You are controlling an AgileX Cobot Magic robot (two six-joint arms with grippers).
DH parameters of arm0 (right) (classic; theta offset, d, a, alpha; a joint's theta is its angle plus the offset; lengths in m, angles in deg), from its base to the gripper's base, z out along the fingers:
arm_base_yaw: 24.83 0.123 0 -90
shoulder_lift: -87.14 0 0.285 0
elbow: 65.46 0 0.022 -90
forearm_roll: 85.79 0.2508 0 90
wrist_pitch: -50.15 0 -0.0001 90
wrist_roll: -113.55 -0.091 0 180
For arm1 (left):
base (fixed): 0 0 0 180
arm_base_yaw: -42.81 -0.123 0 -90
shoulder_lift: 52.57 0 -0.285 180
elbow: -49.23 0 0.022 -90
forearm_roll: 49.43 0.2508 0 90
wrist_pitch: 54.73 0 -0.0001 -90
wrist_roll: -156.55 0.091 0 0
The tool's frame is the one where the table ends.
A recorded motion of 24 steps. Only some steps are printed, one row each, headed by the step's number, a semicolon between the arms.
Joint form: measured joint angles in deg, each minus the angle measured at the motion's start. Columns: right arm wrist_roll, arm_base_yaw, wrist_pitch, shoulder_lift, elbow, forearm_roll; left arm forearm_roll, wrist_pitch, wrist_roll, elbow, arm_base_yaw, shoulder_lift.
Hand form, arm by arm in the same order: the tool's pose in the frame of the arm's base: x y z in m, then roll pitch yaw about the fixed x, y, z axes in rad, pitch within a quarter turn. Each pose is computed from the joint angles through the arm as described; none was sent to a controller.
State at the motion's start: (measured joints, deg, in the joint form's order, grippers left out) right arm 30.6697 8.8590 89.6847 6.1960 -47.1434 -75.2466; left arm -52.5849 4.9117 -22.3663 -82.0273 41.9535 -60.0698
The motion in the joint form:
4: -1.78 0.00 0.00 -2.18 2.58 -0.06; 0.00 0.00 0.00 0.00 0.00 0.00
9: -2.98 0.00 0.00 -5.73 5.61 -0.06; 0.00 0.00 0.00 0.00 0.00 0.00
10: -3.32 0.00 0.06 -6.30 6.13 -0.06; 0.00 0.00 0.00 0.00 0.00 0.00
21: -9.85 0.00 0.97 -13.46 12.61 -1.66; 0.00 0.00 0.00 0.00 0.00 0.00
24: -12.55 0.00 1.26 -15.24 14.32 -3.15; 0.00 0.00 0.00 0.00 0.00 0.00
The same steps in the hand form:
4: 0.2452 0.1762 0.2254 -2.7400 0.1258 -0.9819; -0.0044 -0.0044 0.2781 -3.0757 1.1192 -3.1062
9: 0.2319 0.1673 0.2294 -2.7334 0.1341 -1.0002; -0.0044 -0.0044 0.2781 -3.0757 1.1192 -3.1062
10: 0.2296 0.1658 0.2298 -2.7343 0.1365 -1.0055; -0.0044 -0.0044 0.2781 -3.0757 1.1192 -3.1062
21: 0.2014 0.1452 0.2317 -2.7520 0.1569 -1.0970; -0.0044 -0.0044 0.2781 -3.0757 1.1192 -3.1062
24: 0.1946 0.1389 0.2308 -2.7596 0.1513 -1.1291; -0.0044 -0.0044 0.2781 -3.0757 1.1192 -3.1062

